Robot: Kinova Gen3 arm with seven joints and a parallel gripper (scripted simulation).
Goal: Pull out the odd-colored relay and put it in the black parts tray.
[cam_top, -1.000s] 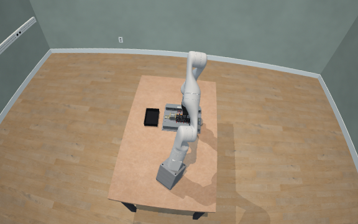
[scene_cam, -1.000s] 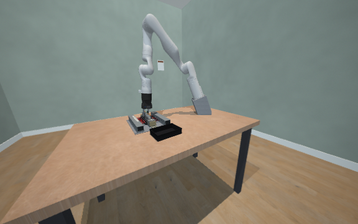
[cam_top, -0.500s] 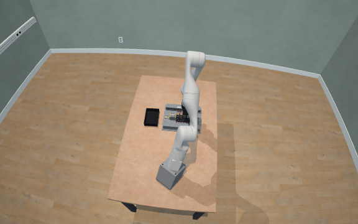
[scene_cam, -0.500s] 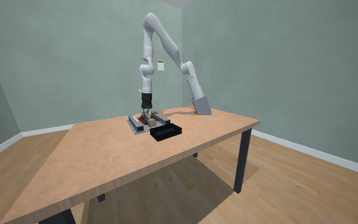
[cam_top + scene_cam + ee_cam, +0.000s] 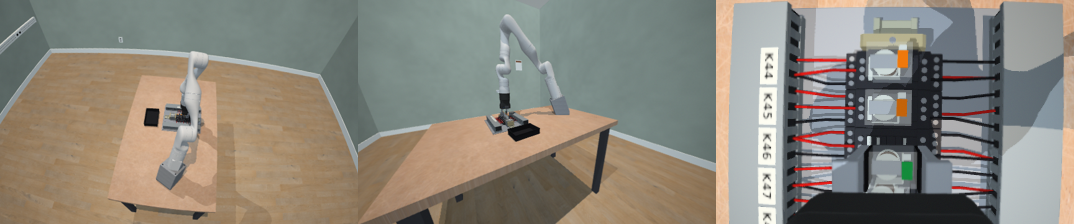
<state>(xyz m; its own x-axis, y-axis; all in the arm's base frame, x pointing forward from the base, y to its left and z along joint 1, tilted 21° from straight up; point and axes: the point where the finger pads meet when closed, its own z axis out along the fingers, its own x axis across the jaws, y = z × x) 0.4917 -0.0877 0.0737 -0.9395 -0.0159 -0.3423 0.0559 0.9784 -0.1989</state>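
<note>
The relay panel is 40 mm to the left of my hand, 40 mm below it and 10 mm ahead of it. Also, from my hand: black parts tray 300 mm to the left, 50 mm below.
</note>
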